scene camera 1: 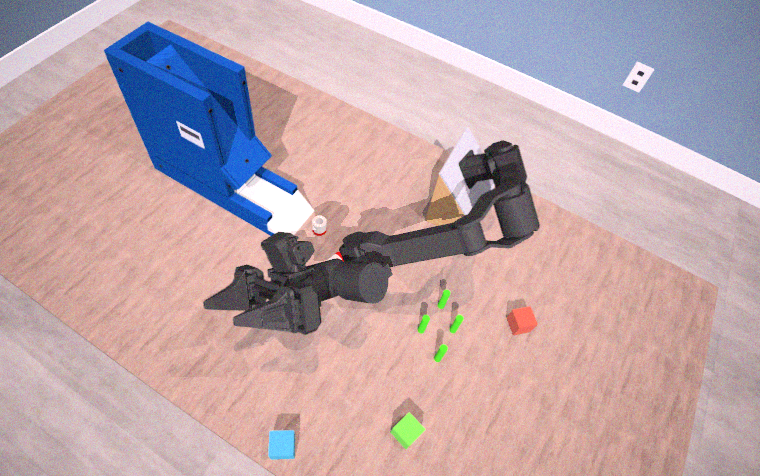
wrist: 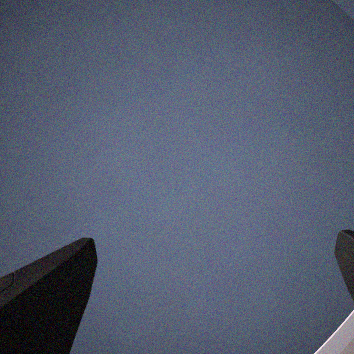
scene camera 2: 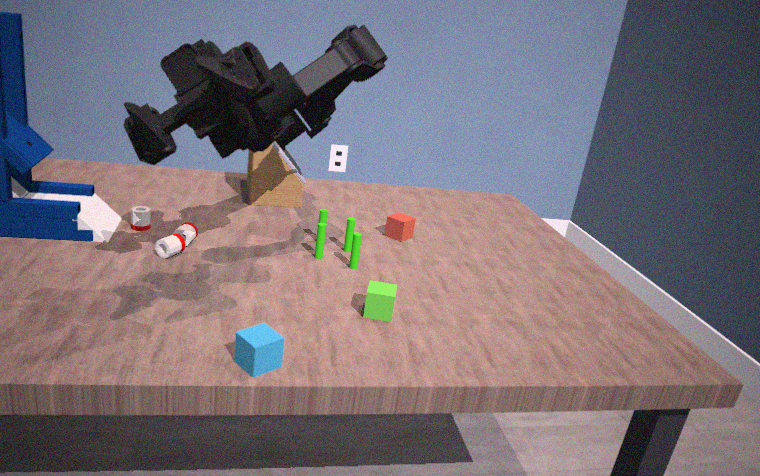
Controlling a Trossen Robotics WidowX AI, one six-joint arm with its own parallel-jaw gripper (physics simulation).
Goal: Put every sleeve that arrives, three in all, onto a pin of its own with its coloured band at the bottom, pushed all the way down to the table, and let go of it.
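Note:
A white sleeve [scene camera 1: 319, 224] [scene camera 2: 140, 218] stands upright off the pins near the chute's end, its red band at the bottom. Two more sleeves lie end to end on their sides in the scene camera 2 view, a front sleeve [scene camera 2: 167, 246] and a back sleeve [scene camera 2: 186, 232]; both bands are at their right ends. In the scene camera 1 view the arm hides nearly all of them. Several bare green pins stand on the table, among them a pin [scene camera 1: 444, 299] and a front pin [scene camera 1: 440, 353] [scene camera 2: 355, 251]. My gripper [scene camera 1: 220, 313] [wrist: 221, 249] is open and empty, high above the table, left of the pins.
A tall blue chute [scene camera 1: 179, 106] [scene camera 2: 33, 221] with a white ramp [scene camera 1: 280, 207] stands at the left. A wooden wedge [scene camera 1: 443, 204] [scene camera 2: 274, 187] stands behind the pins. A red cube [scene camera 1: 522, 320] [scene camera 2: 399, 227], a green cube [scene camera 1: 407, 430] [scene camera 2: 380, 301] and a blue cube [scene camera 1: 281, 444] [scene camera 2: 258, 349] lie around.

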